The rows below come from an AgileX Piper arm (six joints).
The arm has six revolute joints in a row. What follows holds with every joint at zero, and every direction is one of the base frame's. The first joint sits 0.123 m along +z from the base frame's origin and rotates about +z. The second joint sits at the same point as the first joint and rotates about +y. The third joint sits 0.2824 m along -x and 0.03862 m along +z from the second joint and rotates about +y. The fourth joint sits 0.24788 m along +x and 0.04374 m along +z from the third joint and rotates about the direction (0.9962, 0, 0.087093). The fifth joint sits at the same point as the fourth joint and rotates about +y. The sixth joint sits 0.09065 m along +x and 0.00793 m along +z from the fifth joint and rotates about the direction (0.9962, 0, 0.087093). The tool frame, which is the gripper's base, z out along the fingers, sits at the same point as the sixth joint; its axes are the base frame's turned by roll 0, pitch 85 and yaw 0 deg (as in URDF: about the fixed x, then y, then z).
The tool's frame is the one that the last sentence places.
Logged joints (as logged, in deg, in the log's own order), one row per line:
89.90 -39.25 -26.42 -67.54 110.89 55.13
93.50 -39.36 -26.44 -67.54 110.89 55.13
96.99 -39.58 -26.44 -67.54 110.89 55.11
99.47 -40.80 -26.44 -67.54 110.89 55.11
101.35 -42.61 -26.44 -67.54 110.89 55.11
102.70 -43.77 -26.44 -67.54 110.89 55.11
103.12 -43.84 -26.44 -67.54 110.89 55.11
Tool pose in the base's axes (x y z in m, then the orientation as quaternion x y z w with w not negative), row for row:
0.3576 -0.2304 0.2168 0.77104 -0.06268 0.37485 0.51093
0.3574 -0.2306 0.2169 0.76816 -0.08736 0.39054 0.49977
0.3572 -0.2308 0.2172 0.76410 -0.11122 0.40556 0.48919
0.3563 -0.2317 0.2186 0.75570 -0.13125 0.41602 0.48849
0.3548 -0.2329 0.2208 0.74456 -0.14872 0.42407 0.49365
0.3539 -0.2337 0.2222 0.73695 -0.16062 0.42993 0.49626
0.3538 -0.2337 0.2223 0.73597 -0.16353 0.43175 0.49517
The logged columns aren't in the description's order. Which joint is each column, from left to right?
Columns, left to right: joint 6, joint 5, joint 1, joint 3, joint 2, joint 4.
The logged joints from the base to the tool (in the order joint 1, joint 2, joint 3, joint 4, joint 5, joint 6), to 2 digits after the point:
-26.42 110.89 -67.54 55.13 -39.25 89.90
-26.44 110.89 -67.54 55.13 -39.36 93.50
-26.44 110.89 -67.54 55.11 -39.58 96.99
-26.44 110.89 -67.54 55.11 -40.80 99.47
-26.44 110.89 -67.54 55.11 -42.61 101.35
-26.44 110.89 -67.54 55.11 -43.77 102.70
-26.44 110.89 -67.54 55.11 -43.84 103.12

